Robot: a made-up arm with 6 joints. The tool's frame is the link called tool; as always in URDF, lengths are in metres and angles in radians. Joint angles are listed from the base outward. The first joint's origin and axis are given. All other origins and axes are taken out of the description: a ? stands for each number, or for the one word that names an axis. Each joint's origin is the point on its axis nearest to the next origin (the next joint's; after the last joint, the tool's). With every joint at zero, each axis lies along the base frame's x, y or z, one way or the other. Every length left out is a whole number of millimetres.
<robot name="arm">
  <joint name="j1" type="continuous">
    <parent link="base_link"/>
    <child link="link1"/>
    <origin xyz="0 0 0.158" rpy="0 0 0"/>
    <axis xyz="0 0 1"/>
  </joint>
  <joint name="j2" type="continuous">
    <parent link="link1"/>
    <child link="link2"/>
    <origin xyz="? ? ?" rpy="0 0 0"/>
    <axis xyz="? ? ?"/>
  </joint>
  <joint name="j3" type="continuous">
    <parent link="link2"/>
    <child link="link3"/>
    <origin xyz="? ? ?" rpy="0 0 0"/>
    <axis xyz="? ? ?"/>
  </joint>
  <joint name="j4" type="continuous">
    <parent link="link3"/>
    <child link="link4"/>
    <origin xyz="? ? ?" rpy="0 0 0"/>
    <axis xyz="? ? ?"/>
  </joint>
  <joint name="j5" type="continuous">
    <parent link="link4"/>
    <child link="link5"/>
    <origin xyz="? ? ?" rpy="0 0 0"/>
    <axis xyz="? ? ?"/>
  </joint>
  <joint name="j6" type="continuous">
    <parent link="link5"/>
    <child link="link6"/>
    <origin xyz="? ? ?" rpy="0 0 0"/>
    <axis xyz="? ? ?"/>
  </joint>
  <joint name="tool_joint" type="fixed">
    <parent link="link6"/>
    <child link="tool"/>
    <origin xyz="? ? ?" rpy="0 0 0"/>
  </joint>
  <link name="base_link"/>
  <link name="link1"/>
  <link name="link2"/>
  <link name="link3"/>
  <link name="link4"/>
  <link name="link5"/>
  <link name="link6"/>
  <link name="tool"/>
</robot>
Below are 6 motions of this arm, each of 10 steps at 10 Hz.
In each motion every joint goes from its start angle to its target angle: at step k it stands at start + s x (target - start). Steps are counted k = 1, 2, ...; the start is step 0. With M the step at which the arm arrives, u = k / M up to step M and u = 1 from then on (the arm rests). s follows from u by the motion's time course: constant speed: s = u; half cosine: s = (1 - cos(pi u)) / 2; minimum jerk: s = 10 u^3 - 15 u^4 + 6 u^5.
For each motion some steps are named. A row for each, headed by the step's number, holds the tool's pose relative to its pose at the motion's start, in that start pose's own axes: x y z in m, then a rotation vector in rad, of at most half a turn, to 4 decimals.
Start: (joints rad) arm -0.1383 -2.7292 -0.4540 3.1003 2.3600 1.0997
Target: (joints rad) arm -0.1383 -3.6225 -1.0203 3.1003 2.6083 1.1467
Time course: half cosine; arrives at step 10
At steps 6, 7, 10:
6: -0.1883 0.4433 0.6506 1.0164 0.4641 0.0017
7: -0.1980 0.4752 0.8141 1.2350 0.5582 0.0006
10: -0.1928 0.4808 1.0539 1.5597 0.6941 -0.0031

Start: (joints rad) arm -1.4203 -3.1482 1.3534 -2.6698 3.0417 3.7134
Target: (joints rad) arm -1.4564 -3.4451 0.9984 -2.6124 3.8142 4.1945
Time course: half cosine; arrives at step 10
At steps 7, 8, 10:
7: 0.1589 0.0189 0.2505 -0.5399 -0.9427 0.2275
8: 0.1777 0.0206 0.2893 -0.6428 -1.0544 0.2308
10: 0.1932 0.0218 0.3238 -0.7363 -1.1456 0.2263

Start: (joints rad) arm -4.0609 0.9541 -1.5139 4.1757 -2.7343 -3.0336
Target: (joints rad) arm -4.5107 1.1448 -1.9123 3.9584 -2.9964 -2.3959
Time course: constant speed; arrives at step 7
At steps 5, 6, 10:
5: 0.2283 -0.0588 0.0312 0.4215 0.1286 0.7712
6: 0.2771 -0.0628 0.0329 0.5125 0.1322 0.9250
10: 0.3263 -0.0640 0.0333 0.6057 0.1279 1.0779

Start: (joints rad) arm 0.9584 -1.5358 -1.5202 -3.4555 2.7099 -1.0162
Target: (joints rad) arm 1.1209 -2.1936 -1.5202 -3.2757 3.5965 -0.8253
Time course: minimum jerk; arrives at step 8
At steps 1, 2, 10:
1: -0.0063 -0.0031 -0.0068 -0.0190 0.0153 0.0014
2: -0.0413 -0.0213 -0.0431 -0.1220 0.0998 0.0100
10: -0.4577 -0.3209 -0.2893 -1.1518 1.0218 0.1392

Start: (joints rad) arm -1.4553 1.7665 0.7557 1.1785 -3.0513 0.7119
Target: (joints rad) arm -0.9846 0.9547 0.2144 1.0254 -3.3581 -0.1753
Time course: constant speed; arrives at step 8
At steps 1, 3, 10:
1: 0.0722 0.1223 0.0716 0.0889 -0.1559 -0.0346
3: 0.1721 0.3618 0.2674 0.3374 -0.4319 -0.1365
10: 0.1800 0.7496 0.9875 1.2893 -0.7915 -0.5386

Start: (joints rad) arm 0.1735 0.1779 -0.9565 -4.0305 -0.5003 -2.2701
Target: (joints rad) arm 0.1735 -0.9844 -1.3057 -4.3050 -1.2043 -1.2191
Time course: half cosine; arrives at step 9
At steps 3, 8, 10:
3: -0.3928 0.0197 0.0303 0.1104 -0.2728 0.3715
8: -1.2883 -0.1626 -0.4635 0.0114 -1.1000 1.6931
10: -1.3106 -0.1760 -0.4974 -0.0096 -1.1325 1.7542

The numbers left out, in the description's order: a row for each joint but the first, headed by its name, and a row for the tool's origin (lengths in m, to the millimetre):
j2: xyz 0 0.032 0, axis 0 1 0
j3: xyz 0 0 0.896, axis 0 1 0
j4: xyz 0 0 0.448, axis 0 0 1
j5: xyz 0 0 0, axis 0 1 0
j6: xyz 0 0 0.073, axis 0 0 1
tool: xyz 0 0 0

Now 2 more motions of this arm.
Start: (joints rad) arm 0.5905 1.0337 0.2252 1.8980 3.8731 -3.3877
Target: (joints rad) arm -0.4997 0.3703 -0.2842 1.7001 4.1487 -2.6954
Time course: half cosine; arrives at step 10
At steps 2, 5, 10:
2: -0.0096 -0.1405 0.0675 -0.0675 0.0172 0.2001
5: 0.1738 -0.6305 0.3792 -0.1929 0.1413 1.1128
10: 0.7297 -0.8555 0.5582 0.0724 0.2809 2.2834

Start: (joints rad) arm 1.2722 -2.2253 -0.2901 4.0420 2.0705 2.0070
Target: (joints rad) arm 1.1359 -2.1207 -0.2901 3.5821 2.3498 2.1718
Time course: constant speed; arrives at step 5
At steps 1, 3, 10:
1: -0.0116 -0.0231 -0.0300 -0.0007 -0.0698 0.0638
3: -0.0385 -0.0712 -0.0903 -0.0072 -0.2001 0.2088
10: -0.0699 -0.1220 -0.1498 -0.0176 -0.3160 0.3758

